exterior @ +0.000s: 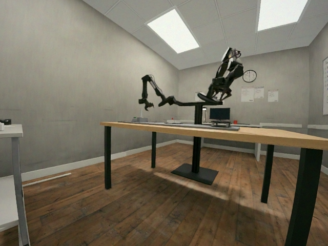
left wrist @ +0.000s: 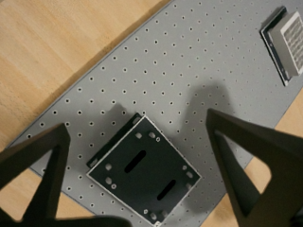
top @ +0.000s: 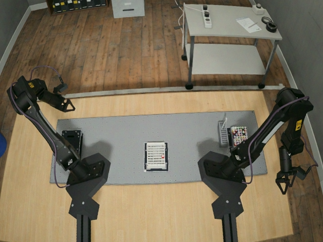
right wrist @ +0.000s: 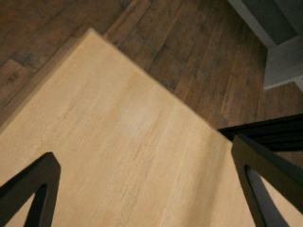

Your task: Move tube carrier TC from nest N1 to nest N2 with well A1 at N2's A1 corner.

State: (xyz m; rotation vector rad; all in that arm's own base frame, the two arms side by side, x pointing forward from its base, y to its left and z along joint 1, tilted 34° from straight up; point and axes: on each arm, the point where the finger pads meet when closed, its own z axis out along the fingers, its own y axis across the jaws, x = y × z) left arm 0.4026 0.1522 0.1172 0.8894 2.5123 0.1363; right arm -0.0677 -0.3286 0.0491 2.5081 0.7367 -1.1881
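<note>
Right now my left hand is 190 mm past the white tube carrier TC, 440 mm to the left of it and 170 mm above it. Also, from my left hand: grey forceps holder H1 (80 mm behind, 780 mm to the right, 180 mm below); transfer nest N1 (190 mm behind, 440 mm to the right, 190 mm below); black raised nest N2 (130 mm behind, 20 mm to the left, 150 mm below).
</note>
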